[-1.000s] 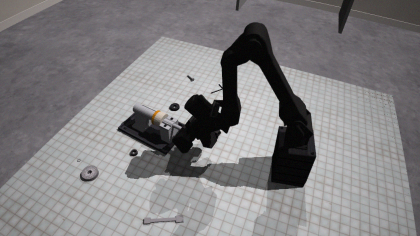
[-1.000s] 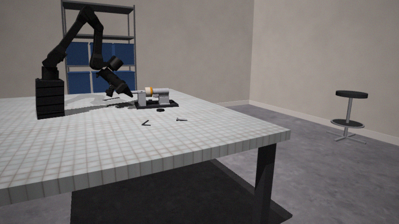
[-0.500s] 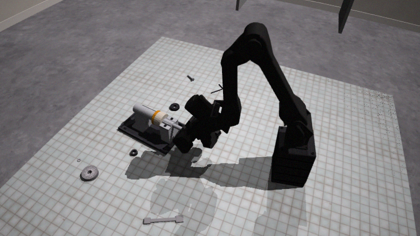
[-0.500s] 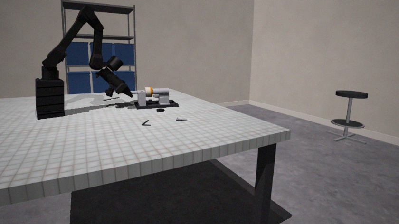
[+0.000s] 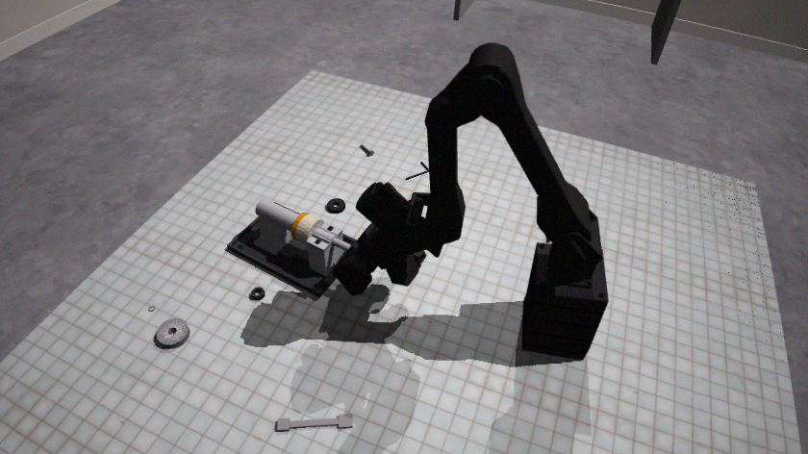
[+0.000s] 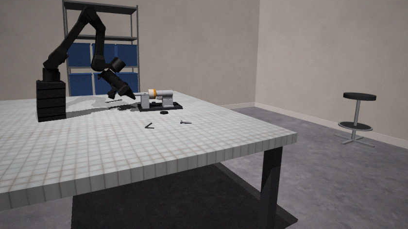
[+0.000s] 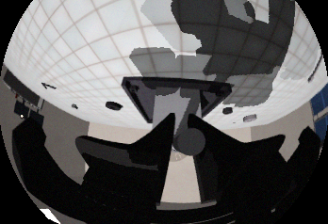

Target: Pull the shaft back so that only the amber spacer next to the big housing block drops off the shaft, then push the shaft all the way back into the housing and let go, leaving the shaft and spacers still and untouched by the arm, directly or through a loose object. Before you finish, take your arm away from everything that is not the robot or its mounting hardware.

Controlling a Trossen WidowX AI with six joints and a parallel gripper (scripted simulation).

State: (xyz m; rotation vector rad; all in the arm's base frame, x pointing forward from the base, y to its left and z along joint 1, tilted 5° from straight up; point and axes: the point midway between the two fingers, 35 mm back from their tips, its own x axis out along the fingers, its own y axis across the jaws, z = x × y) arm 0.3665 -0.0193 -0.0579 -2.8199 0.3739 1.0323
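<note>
Now: hand 6 cm short of the grey shaft and 2 cm to the left of it. Round my hand: amber spacer: 12 cm ahead, 3 cm to the right; then grey disc: 28 cm ahead, 21 cm to the left, 7 cm below; then screw: 39 cm to the right, 10 cm ahead, 7 cm below.
</note>
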